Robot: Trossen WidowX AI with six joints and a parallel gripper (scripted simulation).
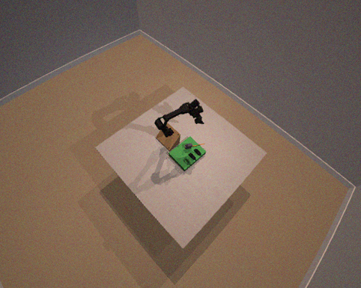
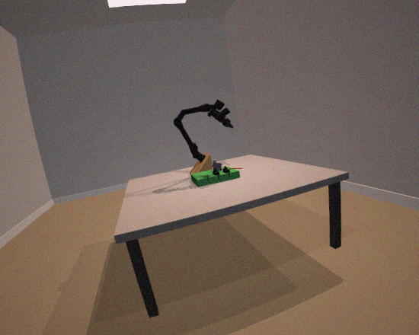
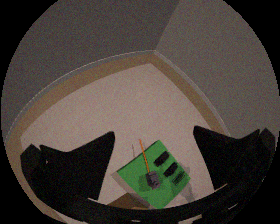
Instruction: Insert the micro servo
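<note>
The green deck lies 3 cm ahead of my gripper tip, 20 cm to the right of it and 33 cm below it.
</note>
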